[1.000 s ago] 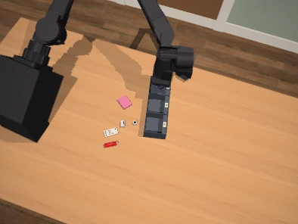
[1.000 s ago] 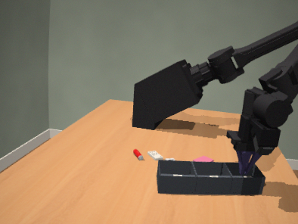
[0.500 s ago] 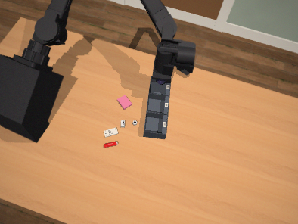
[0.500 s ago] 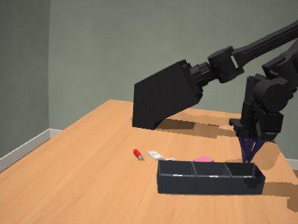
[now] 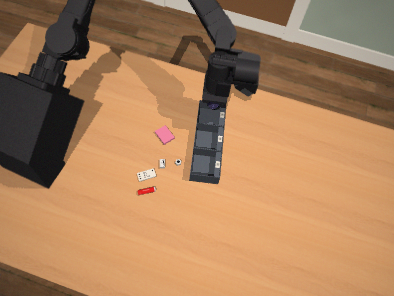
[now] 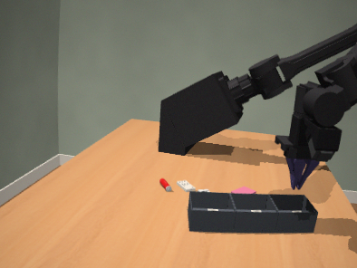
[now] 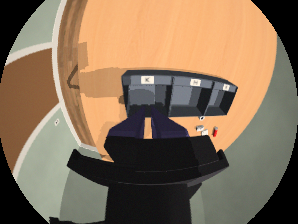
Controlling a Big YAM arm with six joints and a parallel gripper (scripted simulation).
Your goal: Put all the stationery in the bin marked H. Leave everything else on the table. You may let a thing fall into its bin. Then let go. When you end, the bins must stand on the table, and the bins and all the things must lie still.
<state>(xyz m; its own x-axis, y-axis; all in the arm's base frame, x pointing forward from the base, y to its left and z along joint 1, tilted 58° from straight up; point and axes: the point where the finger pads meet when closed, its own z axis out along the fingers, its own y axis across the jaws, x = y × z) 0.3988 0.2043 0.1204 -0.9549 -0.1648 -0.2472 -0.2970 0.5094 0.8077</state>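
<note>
Now: the black-and-white ring 3 cm behind my hand, 17 cm to the right of it and 8 cm below it. The rest, counted from my hand: dark three-part bin row 3 cm ahead, 8 cm to the right, 6 cm below; white domino-like tile 9 cm behind, 25 cm to the right, 8 cm below; pink sticky-note pad 10 cm behind, 11 cm to the right, 8 cm below.
</note>
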